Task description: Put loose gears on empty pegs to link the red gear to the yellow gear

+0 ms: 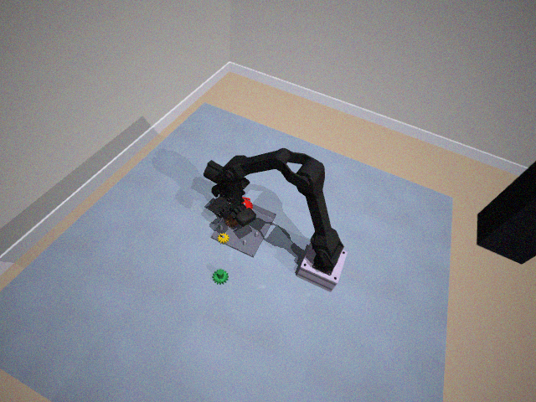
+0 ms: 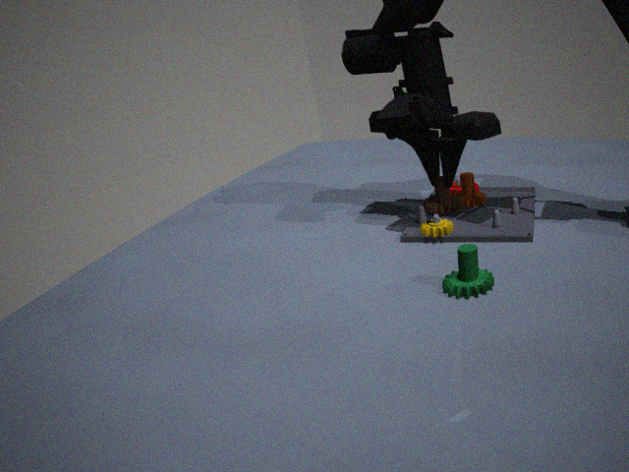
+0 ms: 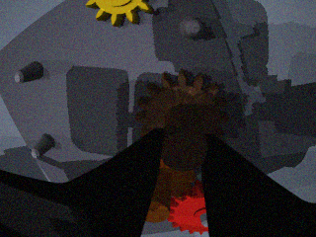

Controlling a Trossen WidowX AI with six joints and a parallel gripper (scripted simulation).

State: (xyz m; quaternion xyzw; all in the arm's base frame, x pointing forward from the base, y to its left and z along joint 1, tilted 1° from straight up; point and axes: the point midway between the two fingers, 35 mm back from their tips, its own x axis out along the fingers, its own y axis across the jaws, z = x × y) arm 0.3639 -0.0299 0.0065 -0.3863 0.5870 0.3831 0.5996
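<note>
Right now the orange gear is 4 cm to the right of my gripper tip, 3 cm behind it and 2 cm below it. From my gripper tip the other things lie so: yellow gear (8 cm to the left, 2 cm below, 1 cm behind); then red gear (9 cm to the right, 2 cm below); then green gear (21 cm to the left, 8 cm behind, 2 cm below).
</note>
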